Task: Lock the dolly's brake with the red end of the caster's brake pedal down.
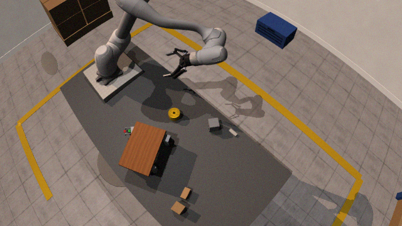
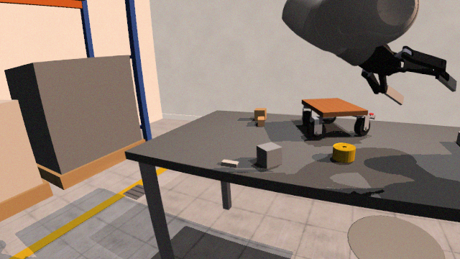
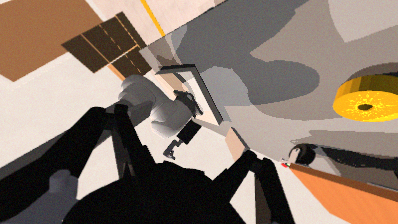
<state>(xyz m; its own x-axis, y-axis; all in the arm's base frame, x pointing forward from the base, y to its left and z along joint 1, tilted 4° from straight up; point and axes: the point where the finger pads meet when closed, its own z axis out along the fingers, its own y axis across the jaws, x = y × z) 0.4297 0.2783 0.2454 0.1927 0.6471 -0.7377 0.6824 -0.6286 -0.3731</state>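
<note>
My gripper is now 12 cm short of the brake pedal, 44 cm to the left of it and 18 cm above it. Round my hand: grey cube: 43 cm ahead, 2 cm to the left, 23 cm below; yellow cylinder: 20 cm ahead, 12 cm to the right, 24 cm below; small pale block: 54 cm ahead, 8 cm to the left, 25 cm below.
</note>
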